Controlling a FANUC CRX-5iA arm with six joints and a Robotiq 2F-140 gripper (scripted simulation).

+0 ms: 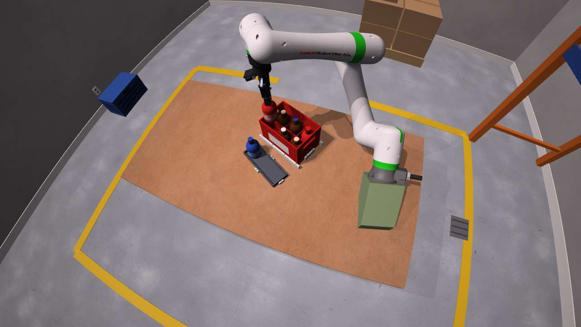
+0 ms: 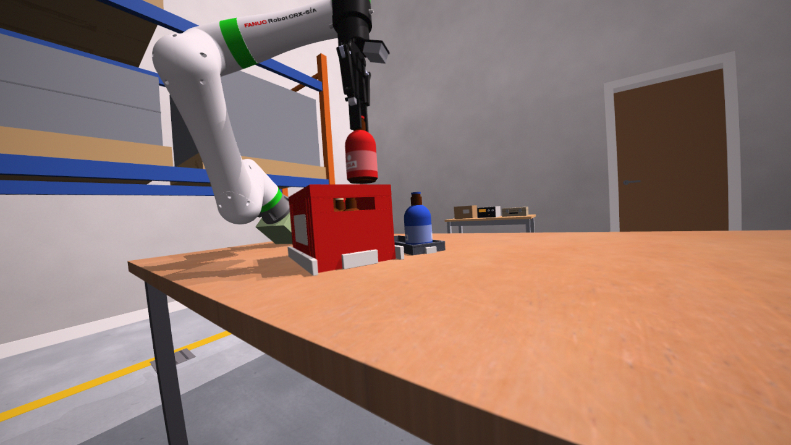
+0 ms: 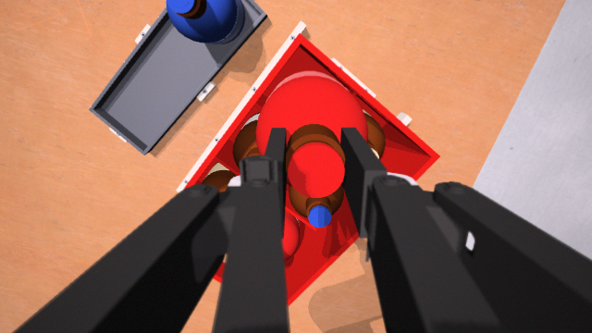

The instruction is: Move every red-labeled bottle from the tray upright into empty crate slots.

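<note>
My hand is 26 cm above the red crate and 10 cm past it. Also, from my hand: grey tray: 33 cm below, 18 cm to the left, 1 cm behind; then blue-labeled bottle: 26 cm below, 13 cm to the left, 7 cm ahead.
</note>
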